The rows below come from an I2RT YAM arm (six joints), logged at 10 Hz.
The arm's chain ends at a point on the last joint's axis. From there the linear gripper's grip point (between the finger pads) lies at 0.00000 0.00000 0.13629 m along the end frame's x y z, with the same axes.
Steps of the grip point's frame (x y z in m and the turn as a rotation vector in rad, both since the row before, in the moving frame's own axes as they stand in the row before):
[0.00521 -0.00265 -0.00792 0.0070 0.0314 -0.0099]
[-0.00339 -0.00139 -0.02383 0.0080 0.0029 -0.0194]
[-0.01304 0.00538 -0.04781 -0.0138 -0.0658 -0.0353]
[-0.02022 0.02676 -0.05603 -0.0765 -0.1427 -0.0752]
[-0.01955 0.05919 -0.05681 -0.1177 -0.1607 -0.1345]
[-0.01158 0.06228 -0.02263 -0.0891 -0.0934 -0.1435]
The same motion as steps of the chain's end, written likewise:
[0.00094 -0.00167 -0.00785 0.0070 0.0314 -0.0099]
[-0.00377 -0.00030 -0.02383 0.0080 0.0029 -0.0194]
[-0.00411 0.00334 -0.04750 -0.0138 -0.0658 -0.0353]
[-0.00127 0.01566 -0.05425 -0.0765 -0.1427 -0.0752]
[0.00107 0.04184 -0.05412 -0.1177 -0.1607 -0.1345]
[0.00020 0.04930 -0.02150 -0.0891 -0.0934 -0.1435]

